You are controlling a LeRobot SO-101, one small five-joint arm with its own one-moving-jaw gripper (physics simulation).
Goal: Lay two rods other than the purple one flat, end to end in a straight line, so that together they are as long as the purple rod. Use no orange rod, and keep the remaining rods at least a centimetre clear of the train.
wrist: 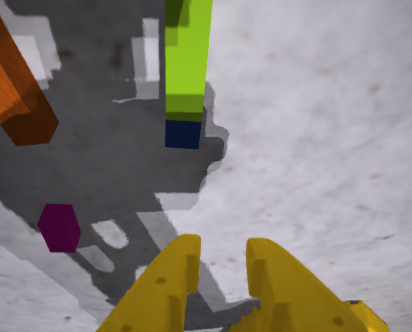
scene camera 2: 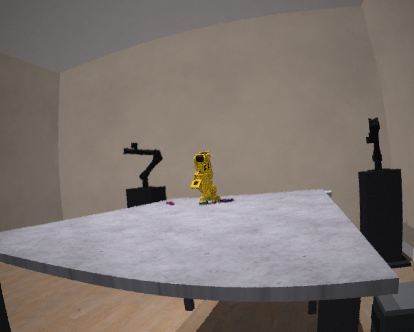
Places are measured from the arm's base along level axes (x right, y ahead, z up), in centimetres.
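Where they show: end effector, tool point: (wrist: 199,256) (scene camera 2: 205,193); arm's base, origin of the base link: (scene camera 2: 208,200).
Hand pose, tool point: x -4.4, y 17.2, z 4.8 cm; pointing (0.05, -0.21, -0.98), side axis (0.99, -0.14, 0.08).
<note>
Each offset is from my tool point to the centre of the thing. "pt": to the spot under its first point. Level surfaces: height alone.
My gripper (wrist: 223,241) is shut and empty, with a narrow gap between its jaws. In the wrist view a bright green rod {dx +0.2, dy +3.2, dz -4.3 cm} (wrist: 186,60) runs out of the top edge, with a dark blue face {pt dx -0.4, dy +0.3, dz -3.8 cm} (wrist: 183,134) right at its near end; whether that is a separate rod I cannot tell. An orange rod {pt dx -4.4, dy +1.9, dz -3.9 cm} (wrist: 27,102) is cut off at the left edge. A dark magenta piece {dx -6.4, dy -4.3, dz -4.3 cm} (wrist: 59,228) lies lower left. All are beyond the jaw tips. In the scene view a magenta piece {dx +16.0, dy +2.7, dz -4.3 cm} (scene camera 2: 171,203) lies left of the arm; green {pt dx -0.2, dy +3.7, dz -4.4 cm} (scene camera 2: 203,203), orange {pt dx -5.3, dy +3.6, dz -4.2 cm} (scene camera 2: 214,202) and purple {dx -10.5, dy -1.8, dz -4.3 cm} (scene camera 2: 227,200) pieces lie at its base.
The yellow arm (scene camera 2: 206,177) stands at the far edge of the grey table {dz -4.8 cm} (scene camera 2: 220,245). Its shadow covers the surface around the green rod. Two black arms (scene camera 2: 152,162) (scene camera 2: 375,145) stand on dark pedestals beyond the table.
</note>
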